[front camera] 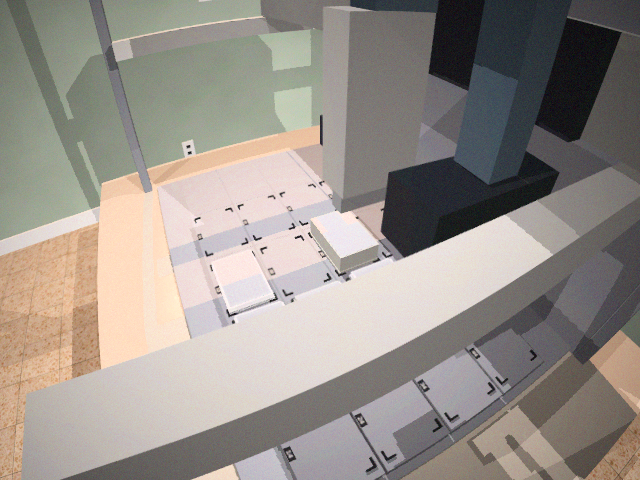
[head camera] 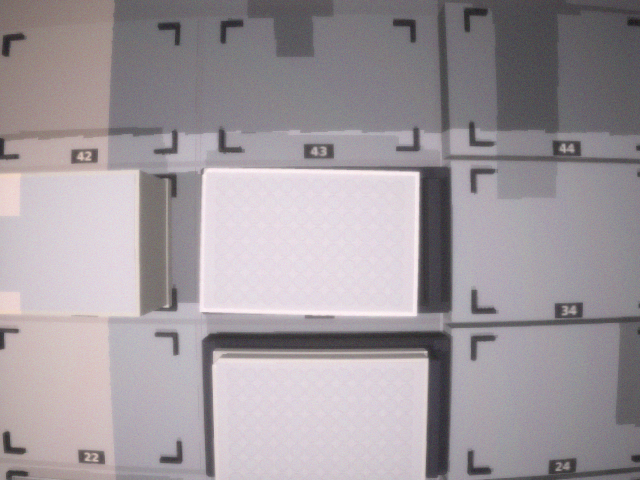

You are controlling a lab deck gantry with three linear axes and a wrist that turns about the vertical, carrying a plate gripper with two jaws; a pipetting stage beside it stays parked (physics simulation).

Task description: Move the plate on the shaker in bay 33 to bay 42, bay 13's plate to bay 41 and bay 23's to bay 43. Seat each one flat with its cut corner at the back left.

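Where they show: robot's base, origin of the base link: [front camera: 195, 220].
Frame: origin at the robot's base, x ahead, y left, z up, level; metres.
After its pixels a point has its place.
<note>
A white plate [head camera: 310, 240] {x 0.387, y 0.258, z 0.037 m} lies over the dark shaker [head camera: 434, 242] {x 0.459, y 0.256, z 0.031 m} in bay 33 in the head view; its cut corner is not clear. Another white plate [head camera: 320, 418] {x 0.392, y 0.156, z 0.037 m} sits on a dark holder [head camera: 438, 408] {x 0.463, y 0.157, z 0.031 m} in bay 23, its front part cut off by the view. Bay 43 [head camera: 317, 82] {x 0.391, y 0.366, z 0.000 m} and the visible part of bay 42 [head camera: 56, 87] {x 0.204, y 0.369, z 0.000 m} hold no plate. Bay 13's plate is not in the head view, and bay 41 does not show clearly. In the front view the beam hides most of column 3. My gripper's jaws do not show; their grey mast [front camera: 379, 103] {x 0.419, y 0.171, z 0.378 m} stands behind the tall block.
A tall pale block [front camera: 343, 237] {x 0.244, y 0.247, z 0.042 m} [head camera: 72, 242] {x 0.250, y 0.258, z 0.042 m} stands in bay 32, directly left of the shaker plate. A white plate [front camera: 242, 281] {x 0.241, y 0.043, z 0.014 m} lies farther left in the front view. A dark box [front camera: 465, 201] hangs beside the mast. A thick grey beam [front camera: 310, 335] {x 0.620, y 0.006, z 0.400 m} crosses the foreground.
</note>
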